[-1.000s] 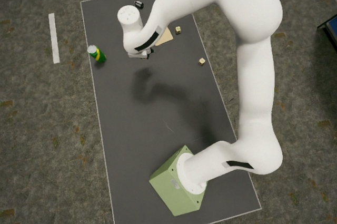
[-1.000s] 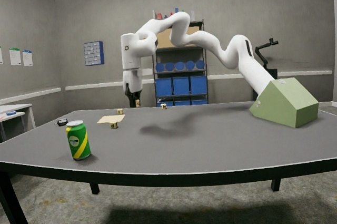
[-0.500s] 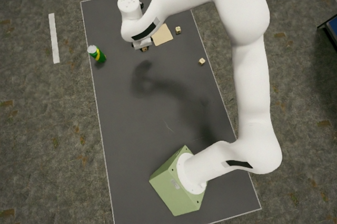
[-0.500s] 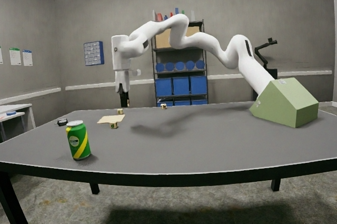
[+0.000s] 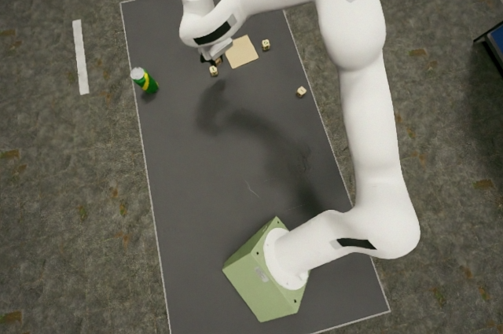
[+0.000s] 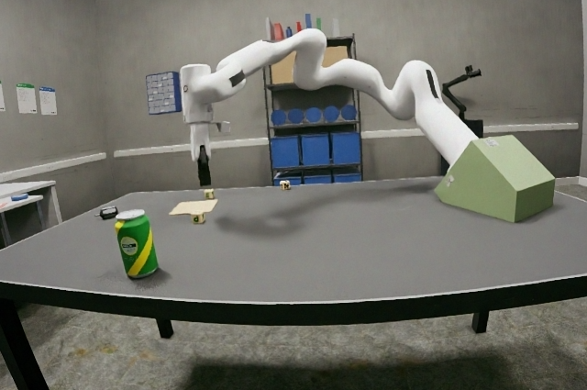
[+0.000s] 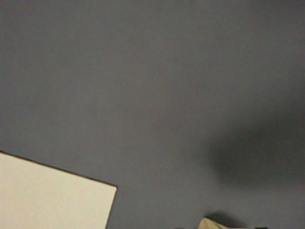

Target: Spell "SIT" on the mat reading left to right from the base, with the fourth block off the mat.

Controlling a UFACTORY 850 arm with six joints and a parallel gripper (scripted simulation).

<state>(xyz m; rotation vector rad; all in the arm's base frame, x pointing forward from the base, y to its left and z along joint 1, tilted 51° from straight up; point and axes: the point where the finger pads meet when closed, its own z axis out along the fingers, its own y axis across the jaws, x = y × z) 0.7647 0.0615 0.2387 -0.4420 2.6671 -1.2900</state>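
Right now the tan mat is 7 cm ahead of my hand, 14 cm to the right of it and 12 cm below it. Also, from my hand: small black object: 37 cm ahead, 11 cm to the right, 11 cm below; yellow can: 11 cm ahead, 31 cm to the left, 6 cm below.
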